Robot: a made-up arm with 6 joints. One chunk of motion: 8 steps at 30 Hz.
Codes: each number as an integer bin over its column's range. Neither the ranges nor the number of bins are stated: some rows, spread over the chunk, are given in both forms.
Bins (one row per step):
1: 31 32 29 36 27 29
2: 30 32 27 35 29 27
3: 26 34 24 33 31 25
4: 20 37 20 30 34 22
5: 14 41 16 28 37 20
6: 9 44 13 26 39 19
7: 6 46 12 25 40 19
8: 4 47 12 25 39 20
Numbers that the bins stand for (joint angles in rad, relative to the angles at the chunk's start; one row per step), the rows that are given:
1: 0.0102 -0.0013 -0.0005 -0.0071 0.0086 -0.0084
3: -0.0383 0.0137 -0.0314 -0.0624 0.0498 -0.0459
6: -0.2029 0.0883 -0.0995 -0.1913 0.1324 -0.1021
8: -0.2513 0.1106 -0.1057 -0.2097 0.1324 -0.0927
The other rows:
2: 0.0005 -0.0013 -0.0129 -0.0256 0.0292 -0.0271
4: -0.0963 0.0360 -0.0562 -0.1176 0.0808 -0.0740
5: -0.1544 0.0659 -0.0810 -0.1544 0.1117 -0.0927
7: -0.2319 0.1032 -0.1057 -0.2097 0.1427 -0.1021

